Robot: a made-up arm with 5 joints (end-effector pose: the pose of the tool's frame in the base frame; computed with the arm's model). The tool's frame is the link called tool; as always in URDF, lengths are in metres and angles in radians. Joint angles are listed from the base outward.
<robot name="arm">
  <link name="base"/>
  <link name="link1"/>
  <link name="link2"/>
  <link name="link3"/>
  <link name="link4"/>
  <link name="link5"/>
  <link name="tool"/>
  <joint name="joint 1" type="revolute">
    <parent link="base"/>
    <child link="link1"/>
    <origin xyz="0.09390 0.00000 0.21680" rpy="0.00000 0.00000 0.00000"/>
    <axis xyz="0 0 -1"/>
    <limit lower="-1.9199" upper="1.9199" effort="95" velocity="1.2"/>
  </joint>
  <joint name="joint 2" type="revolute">
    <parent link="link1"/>
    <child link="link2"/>
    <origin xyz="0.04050 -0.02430 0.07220" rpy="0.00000 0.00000 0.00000"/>
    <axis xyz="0 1 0"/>
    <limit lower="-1.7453" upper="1.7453" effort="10" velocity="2.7"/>
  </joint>
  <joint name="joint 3" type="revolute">
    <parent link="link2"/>
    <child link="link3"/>
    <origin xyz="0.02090 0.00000 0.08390" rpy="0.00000 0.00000 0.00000"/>
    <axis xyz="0 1 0"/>
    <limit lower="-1.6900" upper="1.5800" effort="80" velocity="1.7"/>
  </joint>
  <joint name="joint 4" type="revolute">
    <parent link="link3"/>
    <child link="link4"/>
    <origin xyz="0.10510 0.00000 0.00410" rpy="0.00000 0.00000 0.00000"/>
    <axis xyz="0 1 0"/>
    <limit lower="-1.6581" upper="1.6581" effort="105" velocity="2.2"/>
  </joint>
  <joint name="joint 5" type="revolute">
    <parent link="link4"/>
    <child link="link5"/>
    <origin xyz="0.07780 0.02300 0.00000" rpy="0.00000 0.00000 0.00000"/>
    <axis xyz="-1 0 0"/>
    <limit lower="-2.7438" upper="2.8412" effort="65" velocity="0.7"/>
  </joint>
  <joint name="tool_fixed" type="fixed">
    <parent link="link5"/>
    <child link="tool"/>
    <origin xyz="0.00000 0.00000 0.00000" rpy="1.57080 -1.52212 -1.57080"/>
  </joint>
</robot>
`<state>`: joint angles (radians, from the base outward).
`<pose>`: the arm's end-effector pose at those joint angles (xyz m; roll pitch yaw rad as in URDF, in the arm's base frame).
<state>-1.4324 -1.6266 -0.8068 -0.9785 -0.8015</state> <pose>0.0673 -0.2002 0.3497 -1.2175 0.6892 0.0919</pose>
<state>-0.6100 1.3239 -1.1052 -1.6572 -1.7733</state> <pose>0.2919 0.1368 0.3476 3.0134 0.0328 -0.7117</pose>
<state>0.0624 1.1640 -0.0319 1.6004 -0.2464</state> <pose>0.1964 -0.0077 0.1786 -0.5908 1.0713 -0.7149</pose>
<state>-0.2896 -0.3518 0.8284 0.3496 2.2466</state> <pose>0.2660 0.0499 0.2732 -0.6411 0.4090 2.3500</pose>
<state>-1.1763 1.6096 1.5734 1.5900 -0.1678</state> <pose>0.1040 0.0208 0.3428 3.1286 -0.0592 -1.7484</pose>
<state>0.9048 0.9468 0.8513 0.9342 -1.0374</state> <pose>0.1113 -0.0242 0.1868 -1.1150 0.4417 -2.2690</pose>
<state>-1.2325 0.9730 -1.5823 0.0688 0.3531</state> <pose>0.1855 0.2563 0.4225 -2.6784 -0.9580 -2.4573</pose>
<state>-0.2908 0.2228 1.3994 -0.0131 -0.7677</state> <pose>0.1663 0.0203 0.1833 -0.0279 0.0262 -0.5259</pose>
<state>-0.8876 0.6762 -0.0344 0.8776 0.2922</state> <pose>0.2211 0.1543 0.2040 -0.0124 -0.0499 1.1314</pose>
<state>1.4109 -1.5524 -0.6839 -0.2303 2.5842</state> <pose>0.0653 0.1695 0.4402 2.5231 -0.6967 -0.5738</pose>
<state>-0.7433 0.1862 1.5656 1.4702 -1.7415</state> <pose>0.0831 -0.0117 0.2697 -1.6532 -0.2187 -0.8096</pose>
